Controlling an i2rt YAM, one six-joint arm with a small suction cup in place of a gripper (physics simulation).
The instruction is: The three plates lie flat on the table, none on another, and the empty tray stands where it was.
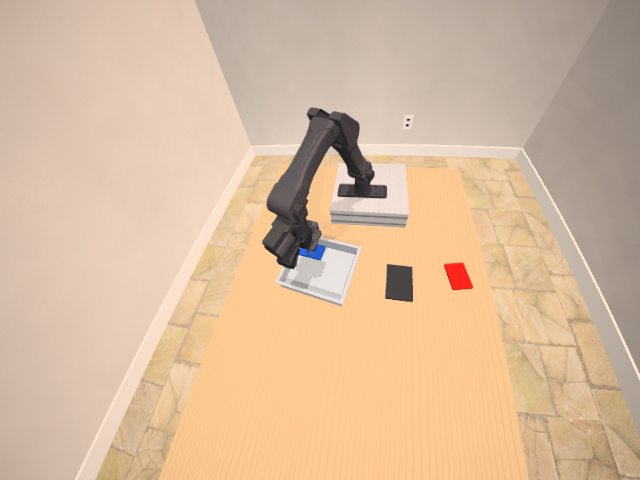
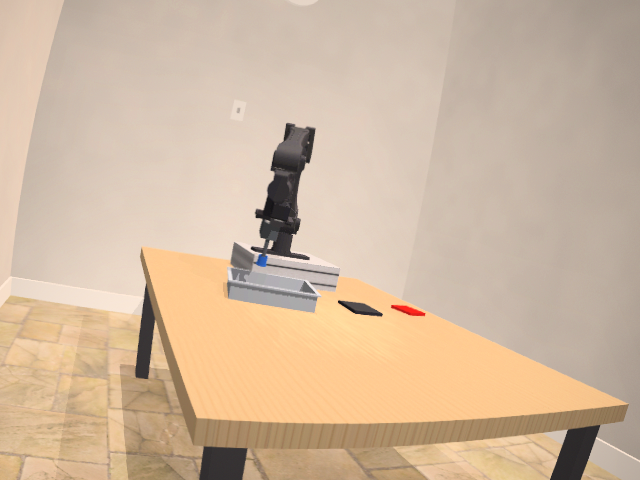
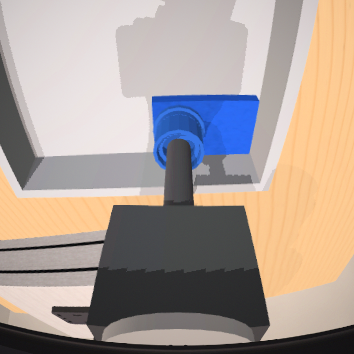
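A blue plate is inside the grey tray, in its back corner near the arm's base. It casts a shadow below itself, and I cannot tell whether it lies flat or leans on the wall. My suction cup hangs over the plate's left end, just above the tray rim, and holds nothing. A black plate and a red plate lie flat on the table, apart, to the right of the tray.
The arm's white base block stands right behind the tray. The wooden table stretches far forward. The tray's walls rise around the blue plate.
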